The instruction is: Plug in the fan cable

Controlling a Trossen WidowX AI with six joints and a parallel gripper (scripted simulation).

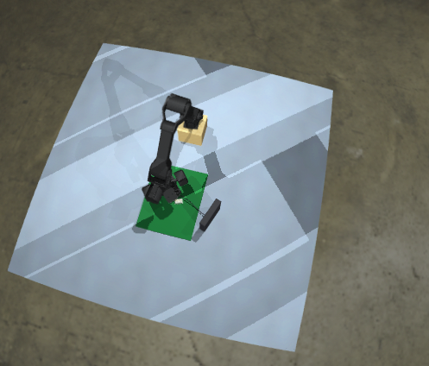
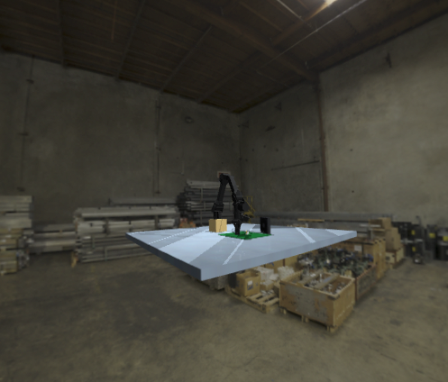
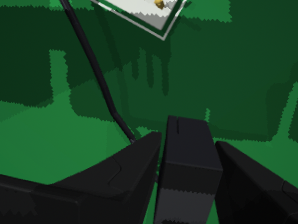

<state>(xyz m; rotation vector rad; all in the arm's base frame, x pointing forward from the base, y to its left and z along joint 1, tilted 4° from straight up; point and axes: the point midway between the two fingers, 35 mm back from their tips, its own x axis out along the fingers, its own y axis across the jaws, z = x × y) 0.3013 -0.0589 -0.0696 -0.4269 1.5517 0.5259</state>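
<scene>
The green board is 30 mm ahead of my gripper tip, 30 mm to the left of it and 30 mm below it. Also, from my gripper tip: black plug: 10 mm behind, 10 mm above; then fan: 80 mm ahead, 190 mm to the left, 40 mm above.
</scene>
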